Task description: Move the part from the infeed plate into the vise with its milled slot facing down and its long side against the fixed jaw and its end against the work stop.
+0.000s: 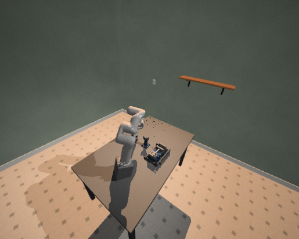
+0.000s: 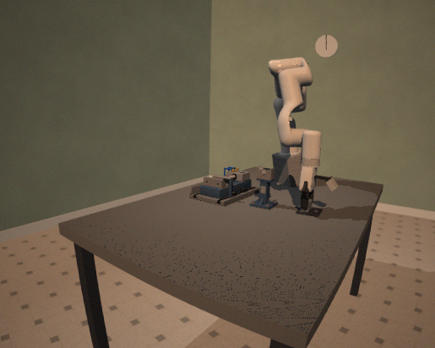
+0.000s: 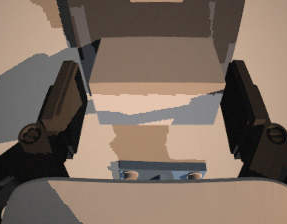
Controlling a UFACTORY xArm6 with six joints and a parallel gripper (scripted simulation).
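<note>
Right now my hand is 10 mm to the left of the part and 10 mm above it. From my hand the other things lie so: air cylinder rod (390 mm to the right, 80 mm behind, 40 mm above); work stop (350 mm to the right, 50 mm above, 10 mm ahead); vise base rail (480 mm to the right, 80 mm behind).
</note>
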